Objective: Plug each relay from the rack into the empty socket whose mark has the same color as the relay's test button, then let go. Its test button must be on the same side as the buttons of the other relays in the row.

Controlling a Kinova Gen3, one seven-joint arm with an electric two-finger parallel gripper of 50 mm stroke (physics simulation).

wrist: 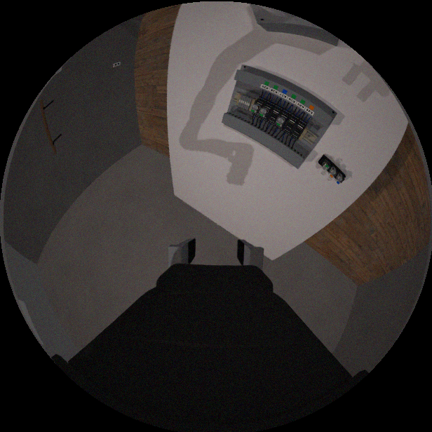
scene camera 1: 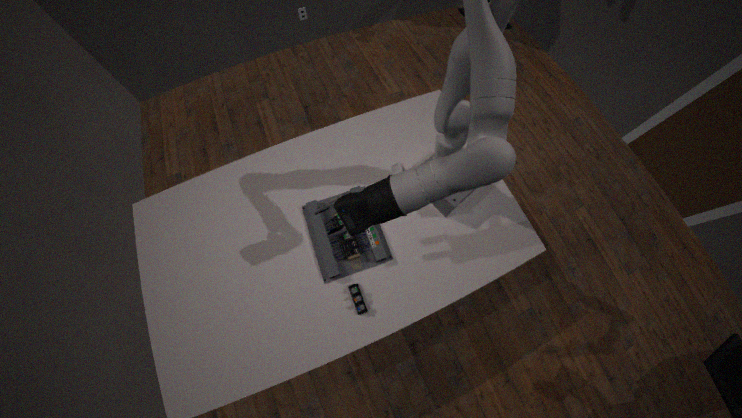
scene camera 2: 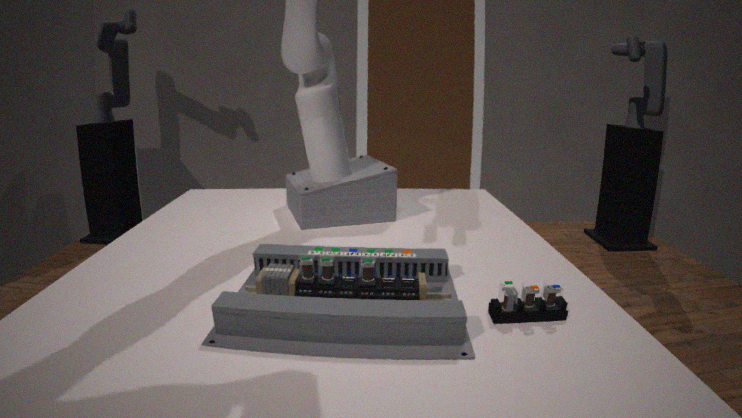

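Where they show: gripper, between the fingertips: point(scene camera 1: 323, 222); arm's base, origin of its link: point(scene camera 2: 332, 176).
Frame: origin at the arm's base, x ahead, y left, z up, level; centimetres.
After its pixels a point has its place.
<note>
The black rack point(scene camera 1: 357, 299) point(scene camera 2: 528, 314) @(x 48.6, y 30.2, z -8.1 cm) point(wrist: 321, 159) holds three upright relays: green-button point(scene camera 2: 508, 297) @(x 48.2, y 27.1, z -5.7 cm), orange-button point(scene camera 2: 530, 297) @(x 48.2, y 30.2, z -5.8 cm) and blue-button point(scene camera 2: 552, 297) @(x 48.2, y 33.5, z -6.0 cm). On the grey panel point(scene camera 2: 337, 348) @(x 54.5, y 5.8, z -9.1 cm) point(wrist: 260, 138), three relays point(scene camera 2: 307, 270) @(x 43.8, y 1.1, z -4.0 cm), point(scene camera 2: 327, 271) @(x 43.8, y 3.7, z -4.0 cm), point(scene camera 2: 368, 271) @(x 44.0, y 9.1, z -3.8 cm) with green buttons stand in the first, second and fourth sockets. In the wrist view their buttons face away from the mark strip. The empty sockets line up with the blue mark point(scene camera 2: 353, 250) @(x 33.1, y 6.6, z -5.1 cm) point(wrist: 284, 91), fifth green mark point(scene camera 2: 388, 251) @(x 33.3, y 12.0, z -5.1 cm) point(wrist: 302, 102) and orange mark point(scene camera 2: 406, 251) @(x 33.2, y 14.8, z -5.1 cm) point(wrist: 312, 107). My gripper point(wrist: 216, 248) is open and empty, high up; its fingers are hidden in scene camera 1.
Grey wire ducts point(scene camera 2: 337, 317) @(x 53.6, y 5.8, z -5.4 cm) run along both long sides of the panel, rising beside the socket row. Terminal blocks point(scene camera 2: 277, 280) @(x 44.7, y -3.0, z -5.2 cm) stand at one row end. The arm's grey base point(scene camera 2: 342, 205) @(x 7.4, y 2.9, z -4.8 cm) stands behind the panel. The rack stands beside the panel's orange-mark end.
</note>
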